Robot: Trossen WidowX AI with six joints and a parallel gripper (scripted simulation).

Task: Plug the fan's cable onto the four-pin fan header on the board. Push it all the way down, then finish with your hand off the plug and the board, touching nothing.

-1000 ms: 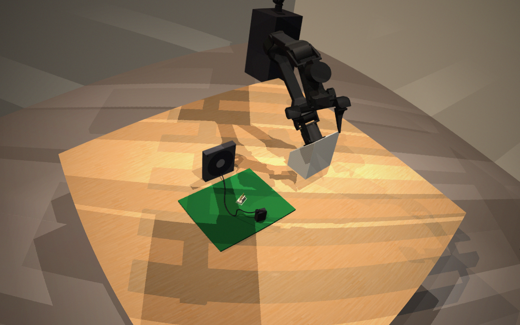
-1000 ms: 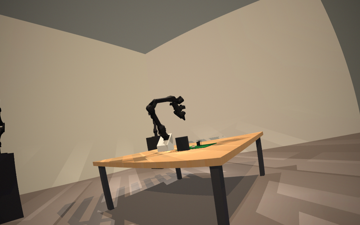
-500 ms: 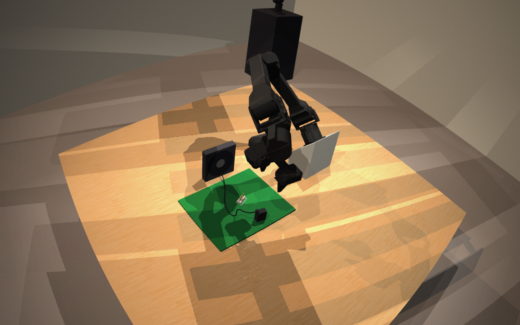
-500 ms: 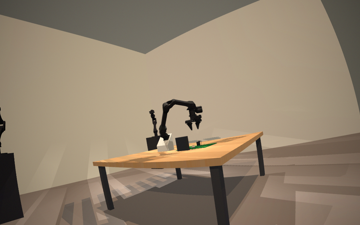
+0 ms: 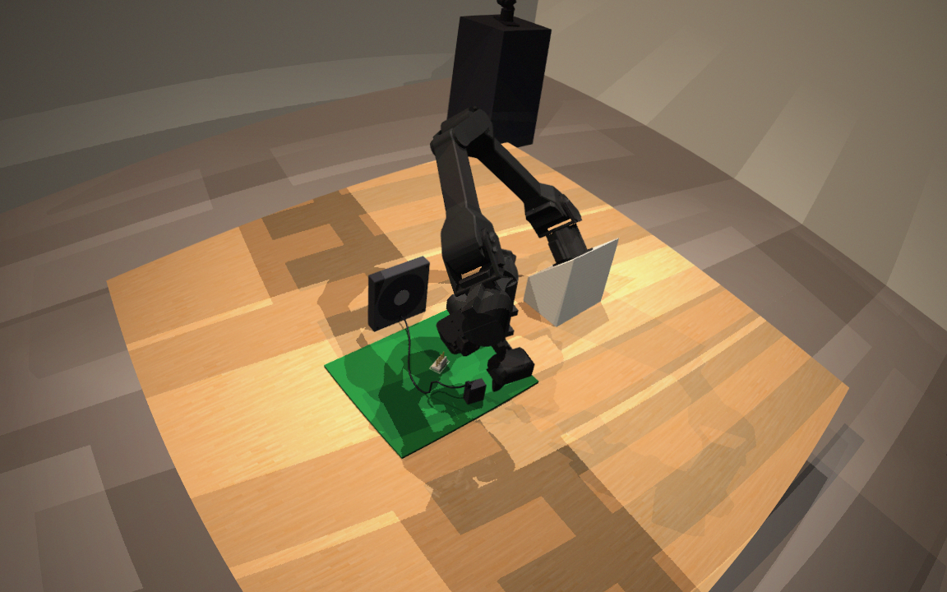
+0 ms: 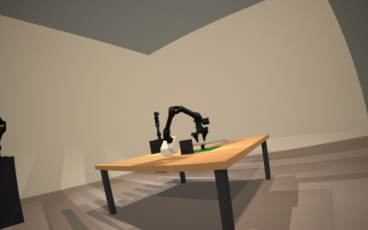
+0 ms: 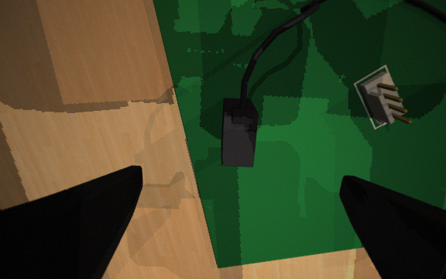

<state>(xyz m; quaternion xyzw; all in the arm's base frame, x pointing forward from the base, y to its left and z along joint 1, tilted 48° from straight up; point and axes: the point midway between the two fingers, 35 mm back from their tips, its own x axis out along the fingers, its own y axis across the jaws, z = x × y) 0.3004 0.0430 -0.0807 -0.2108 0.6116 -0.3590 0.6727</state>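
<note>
Right now the black fan plug is 1 cm ahead of my gripper tip and 5 cm below it. The rest, counted from my gripper tip: white four-pin header 1 cm ahead, 10 cm to the right, 7 cm below; black fan 24 cm to the right, 1 cm below; green board 4 cm ahead, 9 cm to the right, 8 cm below.
</note>
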